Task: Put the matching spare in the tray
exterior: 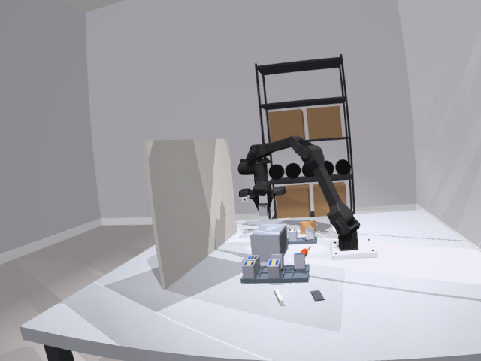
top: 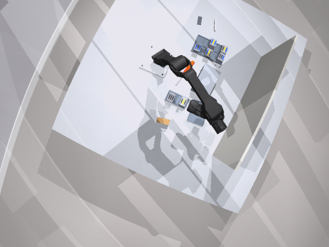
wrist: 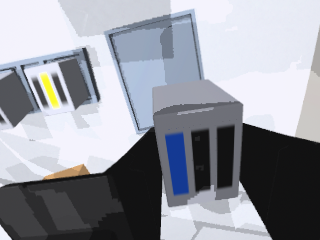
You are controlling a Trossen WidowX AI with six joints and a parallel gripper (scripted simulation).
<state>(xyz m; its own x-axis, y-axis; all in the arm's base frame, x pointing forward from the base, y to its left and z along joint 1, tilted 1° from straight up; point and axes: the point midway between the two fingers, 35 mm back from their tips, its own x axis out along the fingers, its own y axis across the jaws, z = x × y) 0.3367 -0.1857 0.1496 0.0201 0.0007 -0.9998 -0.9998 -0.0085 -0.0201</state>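
Now: gripper tip 120 mm above the shallow grey tray, 10 mm to the right of it and 10 mm past it. Also, from my gripper tip: tan block (170 mm behind, 130 mm to the right, 100 mm below); then tall white panel (200 mm ahead, 170 mm to the left, 100 mm above); then mounted unit (190 mm to the left, 80 mm below, 50 mm behind).
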